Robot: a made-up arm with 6 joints.
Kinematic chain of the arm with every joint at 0, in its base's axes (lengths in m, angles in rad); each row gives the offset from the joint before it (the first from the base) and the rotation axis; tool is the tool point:
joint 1: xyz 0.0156 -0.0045 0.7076 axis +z
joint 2: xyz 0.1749 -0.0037 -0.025 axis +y
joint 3: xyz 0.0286 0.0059 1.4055 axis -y
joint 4: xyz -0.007 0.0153 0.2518 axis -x
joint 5: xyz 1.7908 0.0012 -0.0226 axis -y
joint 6: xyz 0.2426 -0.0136 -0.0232 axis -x
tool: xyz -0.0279 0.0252 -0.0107
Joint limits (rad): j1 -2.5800..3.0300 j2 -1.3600..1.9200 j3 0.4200..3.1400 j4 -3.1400..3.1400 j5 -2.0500..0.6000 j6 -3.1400..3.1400
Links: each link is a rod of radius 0.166 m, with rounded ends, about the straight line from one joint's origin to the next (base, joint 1, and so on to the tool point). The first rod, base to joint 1, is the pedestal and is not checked.
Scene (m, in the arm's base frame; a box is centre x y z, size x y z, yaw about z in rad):
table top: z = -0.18
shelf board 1: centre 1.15 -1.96 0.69 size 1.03 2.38 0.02 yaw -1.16
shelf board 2: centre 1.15 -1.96 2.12 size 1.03 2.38 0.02 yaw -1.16
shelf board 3: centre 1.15 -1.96 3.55 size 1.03 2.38 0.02 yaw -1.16
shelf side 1: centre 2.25 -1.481 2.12 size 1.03 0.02 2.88 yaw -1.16
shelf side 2: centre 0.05 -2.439 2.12 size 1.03 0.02 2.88 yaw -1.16
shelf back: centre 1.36 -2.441 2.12 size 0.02 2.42 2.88 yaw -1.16
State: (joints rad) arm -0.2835 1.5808 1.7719 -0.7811 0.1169 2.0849
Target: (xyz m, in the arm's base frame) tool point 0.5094 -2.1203 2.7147
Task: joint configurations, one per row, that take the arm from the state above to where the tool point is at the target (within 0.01 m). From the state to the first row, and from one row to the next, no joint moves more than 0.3 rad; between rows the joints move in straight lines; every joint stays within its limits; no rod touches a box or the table.
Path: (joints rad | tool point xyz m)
1: 0.0135 1.3044 1.8496 -0.7766 0.1424 2.0878 | 3.1587 0.0532 2.2388
2: 0.3106 1.0279 1.9273 -0.7721 0.1679 2.0907 | 2.3684 0.7624 3.0820
3: 0.6076 0.7515 2.0050 -0.7676 0.1934 2.0936 | 1.3066 0.9017 3.6588
4: 0.9047 0.4751 2.0827 -0.7631 0.2189 2.0965 | 0.3546 0.4314 3.9120
5: 1.2017 0.1986 2.1604 -0.7587 0.2445 2.0995 | -0.1591 -0.4596 3.8210
6: 1.4988 -0.0778 2.2381 -0.7542 0.2700 2.1024 | -0.0819 -1.4299 3.4039
7: 1.7958 -0.3543 2.3158 -0.7497 0.2955 2.1053 | 0.5093 -2.1204 2.7146

